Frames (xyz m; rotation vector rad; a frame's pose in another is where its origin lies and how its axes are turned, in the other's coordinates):
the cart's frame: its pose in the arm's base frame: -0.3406 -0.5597 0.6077 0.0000 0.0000 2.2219
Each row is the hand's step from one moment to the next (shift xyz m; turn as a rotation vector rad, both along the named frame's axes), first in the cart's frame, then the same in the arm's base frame.
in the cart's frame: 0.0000 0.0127 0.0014 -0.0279 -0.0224 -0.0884
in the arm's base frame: -0.0101 -0.0077 0.0014 0.0347 -0.0086 -0.0884
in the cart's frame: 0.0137 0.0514 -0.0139 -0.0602 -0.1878 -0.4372
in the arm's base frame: -0.0492 -0.0203 -0.0139 0.1859 0.0659 -0.4372
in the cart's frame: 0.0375 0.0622 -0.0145 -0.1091 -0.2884 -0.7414
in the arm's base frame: -0.0722 -0.0079 -0.0145 0.2955 0.0880 -0.7414
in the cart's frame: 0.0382 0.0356 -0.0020 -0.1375 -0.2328 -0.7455
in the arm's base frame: -0.0515 0.0088 -0.0020 0.2685 0.0317 -0.7455
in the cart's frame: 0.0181 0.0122 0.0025 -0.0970 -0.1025 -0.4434
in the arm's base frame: -0.0207 0.0070 0.0025 0.1403 -0.0150 -0.4434
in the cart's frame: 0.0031 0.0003 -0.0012 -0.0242 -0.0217 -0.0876
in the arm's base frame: -0.0021 0.0023 -0.0012 0.0319 -0.0061 -0.0876
